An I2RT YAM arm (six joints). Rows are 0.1 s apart.
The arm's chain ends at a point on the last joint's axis. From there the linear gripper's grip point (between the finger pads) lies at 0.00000 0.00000 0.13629 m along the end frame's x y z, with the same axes.
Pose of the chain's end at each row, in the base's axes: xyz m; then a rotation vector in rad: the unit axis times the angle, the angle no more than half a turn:
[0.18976, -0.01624, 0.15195, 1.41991, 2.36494, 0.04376]
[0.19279, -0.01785, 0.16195, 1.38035, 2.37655, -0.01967]
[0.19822, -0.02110, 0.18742, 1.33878, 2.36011, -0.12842]
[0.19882, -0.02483, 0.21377, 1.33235, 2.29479, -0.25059]
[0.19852, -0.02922, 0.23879, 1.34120, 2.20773, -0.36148]
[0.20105, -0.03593, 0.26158, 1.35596, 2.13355, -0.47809]
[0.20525, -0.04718, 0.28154, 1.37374, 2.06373, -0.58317]
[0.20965, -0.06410, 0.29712, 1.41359, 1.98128, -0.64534]
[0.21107, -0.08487, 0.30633, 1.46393, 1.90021, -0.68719]
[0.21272, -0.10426, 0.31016, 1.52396, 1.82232, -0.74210]
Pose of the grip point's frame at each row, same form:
[0.23554, -0.03887, 0.02559, 1.41991, 2.36494, 0.04376]
[0.23700, -0.04570, 0.03607, 1.38035, 2.37655, -0.01967]
[0.24099, -0.05950, 0.06385, 1.33878, 2.36011, -0.12842]
[0.24052, -0.07690, 0.09492, 1.33235, 2.29479, -0.25059]
[0.23908, -0.09460, 0.12629, 1.34120, 2.20773, -0.36148]
[0.23733, -0.11332, 0.15542, 1.35596, 2.13355, -0.47809]
[0.23636, -0.13461, 0.18172, 1.37374, 2.06373, -0.58317]
[0.23675, -0.15858, 0.20270, 1.41359, 1.98128, -0.64534]
[0.23398, -0.18443, 0.21612, 1.46393, 1.90021, -0.68719]
[0.22869, -0.20835, 0.22364, 1.52396, 1.82232, -0.74210]

